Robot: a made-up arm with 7 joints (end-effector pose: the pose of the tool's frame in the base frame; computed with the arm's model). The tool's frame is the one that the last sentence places.
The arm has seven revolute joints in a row. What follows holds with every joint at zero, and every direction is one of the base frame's.
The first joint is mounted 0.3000 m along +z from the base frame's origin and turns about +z.
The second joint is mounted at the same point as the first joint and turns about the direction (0, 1, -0.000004).
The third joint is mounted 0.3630 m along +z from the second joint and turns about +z.
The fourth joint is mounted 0.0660 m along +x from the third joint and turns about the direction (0, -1, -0.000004).
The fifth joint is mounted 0.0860 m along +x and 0.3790 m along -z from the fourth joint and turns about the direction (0, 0.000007, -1).
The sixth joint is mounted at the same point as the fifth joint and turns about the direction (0, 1, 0.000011).
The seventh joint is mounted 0.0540 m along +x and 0.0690 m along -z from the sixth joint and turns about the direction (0, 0.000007, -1).
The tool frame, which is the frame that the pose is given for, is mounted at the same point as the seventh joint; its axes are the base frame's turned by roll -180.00, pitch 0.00 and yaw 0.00 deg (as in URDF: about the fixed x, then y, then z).
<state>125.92 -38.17 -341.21 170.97 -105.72 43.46 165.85</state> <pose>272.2 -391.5 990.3 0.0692 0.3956 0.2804 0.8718</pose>
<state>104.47 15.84 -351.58 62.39 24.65 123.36 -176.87</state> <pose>-202.7 400.1 373.1 0.6184 -0.4453 0.3919 0.5155</pose>
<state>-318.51 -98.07 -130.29 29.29 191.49 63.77 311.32</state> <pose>207.6 -214.7 36.4 0.7167 0.6096 0.0406 0.3363</pose>
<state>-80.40 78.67 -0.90 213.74 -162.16 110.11 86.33</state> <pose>69.2 -534.4 711.2 -0.5119 -0.2047 0.0794 0.8306</pose>
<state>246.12 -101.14 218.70 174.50 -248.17 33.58 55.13</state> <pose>318.5 749.8 113.6 -0.3019 0.5344 0.6553 0.4403</pose>
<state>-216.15 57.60 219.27 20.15 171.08 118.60 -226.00</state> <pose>223.2 133.9 558.0 -0.1662 0.3100 0.8414 0.4104</pose>
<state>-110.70 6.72 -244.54 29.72 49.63 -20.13 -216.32</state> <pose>393.9 -31.2 373.7 0.1248 0.9120 -0.0177 0.3904</pose>
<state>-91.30 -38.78 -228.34 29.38 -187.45 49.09 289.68</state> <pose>289.7 198.6 145.7 -0.8385 0.3190 -0.2671 0.3518</pose>
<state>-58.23 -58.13 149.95 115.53 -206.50 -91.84 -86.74</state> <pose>-144.6 612.1 335.7 0.8637 0.0833 0.4580 0.1930</pose>
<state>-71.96 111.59 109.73 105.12 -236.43 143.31 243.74</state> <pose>503.2 -481.9 264.5 0.6483 0.1306 -0.7197 0.2115</pose>
